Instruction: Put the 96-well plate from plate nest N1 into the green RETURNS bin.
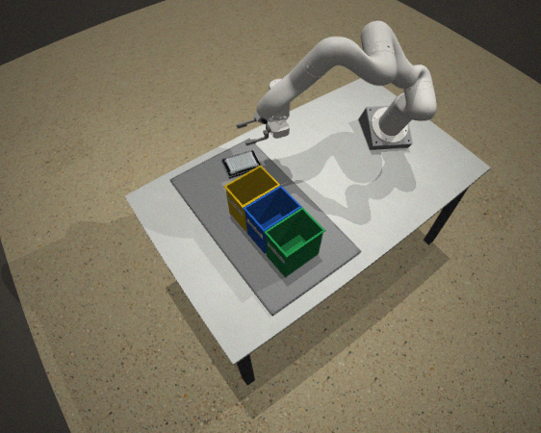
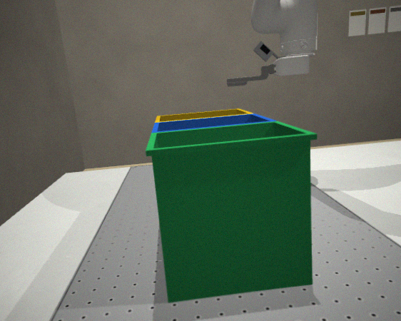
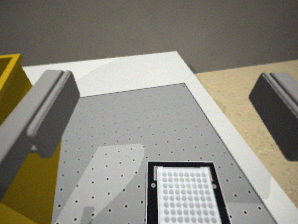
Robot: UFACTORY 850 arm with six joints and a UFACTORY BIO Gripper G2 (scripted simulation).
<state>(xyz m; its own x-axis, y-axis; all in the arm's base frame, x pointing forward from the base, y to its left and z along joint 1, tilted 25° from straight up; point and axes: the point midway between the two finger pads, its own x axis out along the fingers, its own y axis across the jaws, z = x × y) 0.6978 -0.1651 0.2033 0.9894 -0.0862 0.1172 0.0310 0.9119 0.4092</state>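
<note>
Now: the clear 96-well plate 2 cm ahead of my hand, 5 cm to the right of it and 22 cm below it. Round my hand: yellow bin: 7 cm ahead, 22 cm to the left, 15 cm below; black plate nest N1: 2 cm ahead, 5 cm to the right, 23 cm below; blue bin: 4 cm ahead, 35 cm to the left, 15 cm below.
</note>
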